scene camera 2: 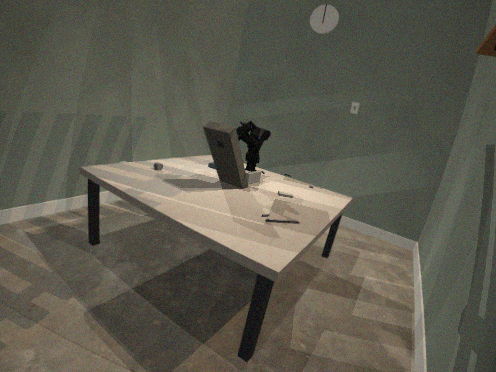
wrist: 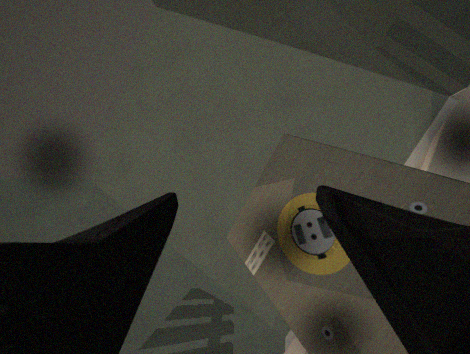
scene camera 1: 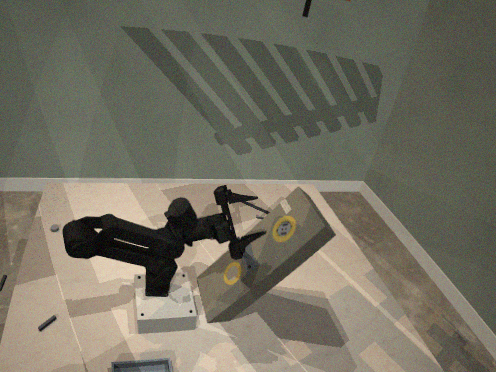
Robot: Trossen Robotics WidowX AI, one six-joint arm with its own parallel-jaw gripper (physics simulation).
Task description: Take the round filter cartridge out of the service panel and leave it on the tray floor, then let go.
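Observation:
The round filter cartridge is a light grey disc with two dark slots, seated inside a yellow ring on the service panel's face. The service panel is a thick grey-brown slab standing tilted on the table. My gripper is wide open and empty, in front of the panel's upper part. In the wrist view the right finger overlaps the cartridge's right edge, and the left finger is over the wall beyond the panel. The blue-grey tray is cut off at the bottom of scene camera 1's view.
A second yellow ring is lower on the panel. A pale label is near the panel's edge. The white arm base stands beside the panel. A dark rod and a small grey disc lie on the table.

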